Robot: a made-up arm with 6 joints.
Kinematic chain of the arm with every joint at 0, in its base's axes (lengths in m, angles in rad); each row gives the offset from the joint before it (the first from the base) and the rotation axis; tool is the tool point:
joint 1: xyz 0 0 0.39 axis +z
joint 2: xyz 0.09 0 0 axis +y
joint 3: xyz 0 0 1.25 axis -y
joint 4: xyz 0 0 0.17 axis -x
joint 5: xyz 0.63 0 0 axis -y
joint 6: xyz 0.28 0 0 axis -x
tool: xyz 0 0 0
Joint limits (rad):
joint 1: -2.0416..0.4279
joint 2: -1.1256..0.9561
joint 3: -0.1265..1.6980
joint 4: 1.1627..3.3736
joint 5: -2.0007..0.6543
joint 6: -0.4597..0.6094
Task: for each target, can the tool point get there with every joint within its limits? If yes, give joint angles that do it. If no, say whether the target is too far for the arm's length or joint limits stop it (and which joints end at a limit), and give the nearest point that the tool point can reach.
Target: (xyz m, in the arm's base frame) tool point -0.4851 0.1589 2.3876
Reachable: yes | joints -0.5017 -0.5215 0.7940 1.8870 -0.3609 0.0824
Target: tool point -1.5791 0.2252 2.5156
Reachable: no: too far | nearest point -1.2532 0.1787 2.1003 | short by 0.530 m
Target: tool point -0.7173 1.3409 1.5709
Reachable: yes | joints -1.2005 -0.8244 1.3393 2.4236 -1.4761 -0.3034
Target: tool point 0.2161 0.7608 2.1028
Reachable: yes | joints -1.7342 -0.8549 0.5183 2.1683 0.3966 0.3079
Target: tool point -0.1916 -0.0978 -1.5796
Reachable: no: joint limits stop it (at a limit: joint 1, joint 2, joint 3, joint 5) | nearest point -0.6938 -1.3421 0.3582 | short by 2.357 m
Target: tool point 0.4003 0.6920 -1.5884
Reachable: no: joint limits stop it (at a limit: joint 1, joint 2, joint 3, joint 5) | nearest point 1.3612 0.6665 0.3605 | short by 2.173 m
